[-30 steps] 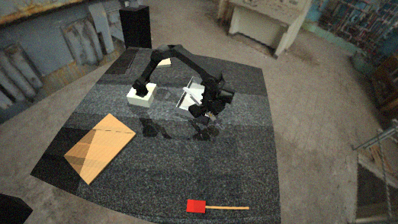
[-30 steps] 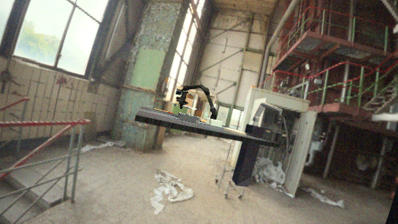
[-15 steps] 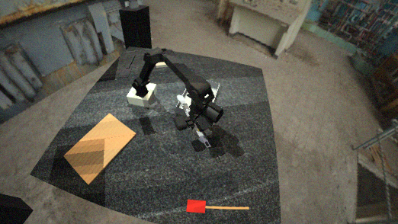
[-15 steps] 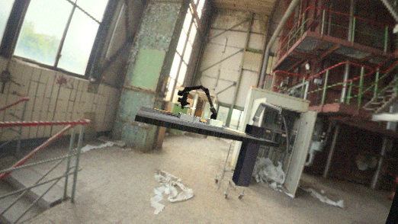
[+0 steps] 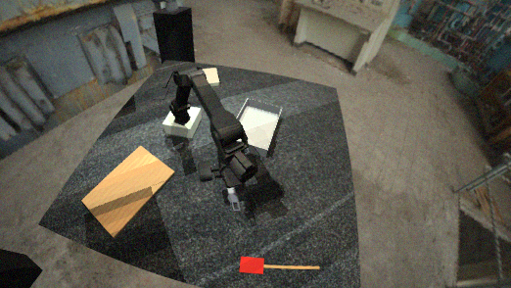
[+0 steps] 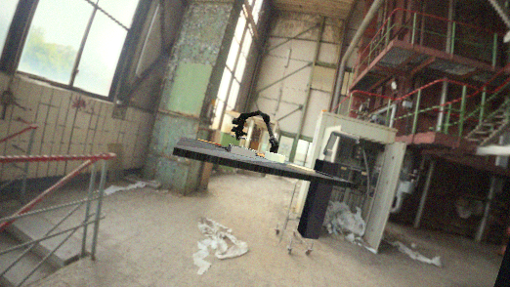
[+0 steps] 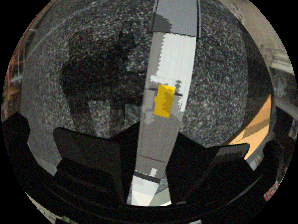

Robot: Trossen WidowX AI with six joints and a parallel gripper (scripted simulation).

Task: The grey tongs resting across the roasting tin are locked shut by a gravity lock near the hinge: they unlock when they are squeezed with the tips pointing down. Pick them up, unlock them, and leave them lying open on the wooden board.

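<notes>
My gripper tip is 4 cm below the yellow lock piece, 3 cm to the left of it and 2 cm short of it. From my gripper tip the other things lie so: wooden board (40 cm behind, 16 cm to the right, 10 cm below); then roasting tin (37 cm to the left, 8 cm below, 2 cm behind); then cream pad (67 cm to the left, 45 cm behind, 9 cm below).
</notes>
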